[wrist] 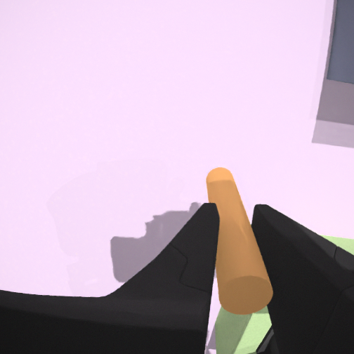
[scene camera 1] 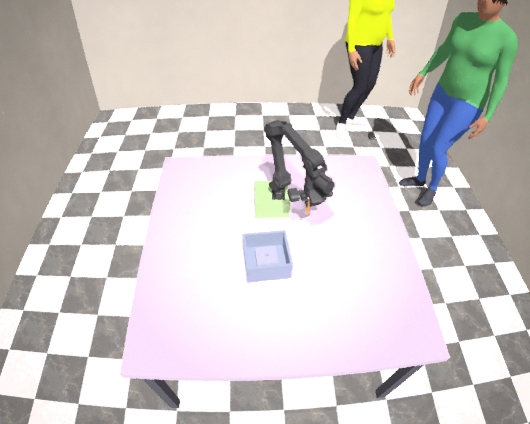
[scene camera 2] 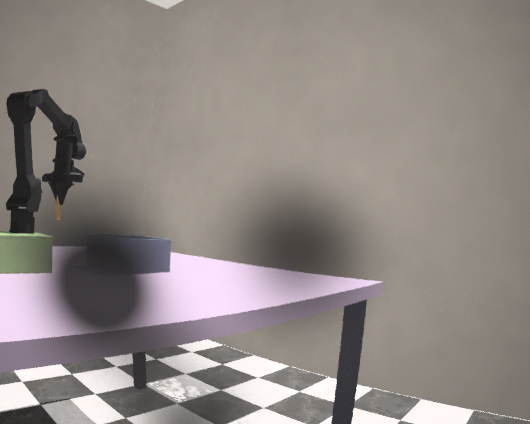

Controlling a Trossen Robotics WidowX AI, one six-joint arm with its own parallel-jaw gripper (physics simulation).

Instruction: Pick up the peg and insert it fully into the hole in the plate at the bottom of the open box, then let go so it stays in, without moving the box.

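Places are measured from the arm's base along level axes (x ahead, y left, z up), in metres.
Pixels of known places: gripper, fingertip midpoint: [scene camera 1: 308,206] [scene camera 2: 59,204]; arm's base, link origin: [scene camera 1: 278,195] [scene camera 2: 21,232].
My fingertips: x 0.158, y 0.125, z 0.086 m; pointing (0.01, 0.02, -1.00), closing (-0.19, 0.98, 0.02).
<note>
Ahead of a thing's pixels: the offset from my fingertips to its top centre. Level surfaces: height alone.
An orange peg @[dx -0.006, dy -0.001, dz +0.032 m] [scene camera 1: 307,206] [scene camera 2: 58,209] [wrist: 235,235] is held nearly upright, its lower end in the air above the table's height. My gripper [scene camera 1: 308,201] [scene camera 2: 60,201] [wrist: 233,215] is shut on the peg, with one finger on each side of it. The open blue-grey box @[dx +0.173, dy -0.180, dz -0.084 m] [scene camera 1: 268,273] [scene camera 2: 145,256] [wrist: 345,102] stands on the table, in front and to the left of the gripper in scene camera 1. The plate @[dx +0.173, dy -0.180, dz -0.121 m] [scene camera 1: 260,261] lies at the bottom of the box, with a small hole at its middle. In the wrist view a corner of the box shows at the upper right.
A green block [scene camera 1: 265,205] [scene camera 2: 25,254] [wrist: 232,332] stands at the arm's base, behind the box in scene camera 1. The pink table @[dz -0.182 m] [scene camera 1: 200,325] [scene camera 2: 225,285] carries the arm and box. Two people stand beyond the table in scene camera 1.
</note>
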